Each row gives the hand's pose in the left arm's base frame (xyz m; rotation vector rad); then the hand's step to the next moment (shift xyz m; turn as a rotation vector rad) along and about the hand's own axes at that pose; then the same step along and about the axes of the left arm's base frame.
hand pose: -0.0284 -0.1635 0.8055 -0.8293 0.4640 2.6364
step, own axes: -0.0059 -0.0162 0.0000 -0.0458 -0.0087 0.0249
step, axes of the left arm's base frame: 0.0112 0.0131 0.0002 0.0269 0.0078 0.0449
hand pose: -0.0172 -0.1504 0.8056 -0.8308 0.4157 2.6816
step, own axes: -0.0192 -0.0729 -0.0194 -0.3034 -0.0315 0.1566
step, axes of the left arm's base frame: 0.0514 0.0557 -0.0175 0.1725 0.0245 0.2953
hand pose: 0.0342 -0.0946 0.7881 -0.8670 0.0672 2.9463
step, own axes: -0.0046 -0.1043 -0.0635 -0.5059 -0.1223 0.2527
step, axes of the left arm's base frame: 0.0463 0.0998 -0.0532 0.2976 0.1099 0.4838
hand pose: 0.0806 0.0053 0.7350 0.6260 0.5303 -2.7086
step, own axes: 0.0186 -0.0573 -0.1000 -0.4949 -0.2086 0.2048
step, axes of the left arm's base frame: -0.0018 0.0884 -0.0762 0.2729 0.2038 0.4630
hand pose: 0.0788 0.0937 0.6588 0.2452 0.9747 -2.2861
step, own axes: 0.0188 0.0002 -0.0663 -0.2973 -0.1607 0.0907
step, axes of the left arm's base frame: -0.0194 0.0374 -0.0545 0.1397 0.1637 0.2759
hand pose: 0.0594 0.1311 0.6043 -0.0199 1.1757 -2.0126
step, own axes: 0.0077 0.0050 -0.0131 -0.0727 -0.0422 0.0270
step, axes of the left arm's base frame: -0.0072 0.0034 -0.0139 0.0342 0.0373 0.0724
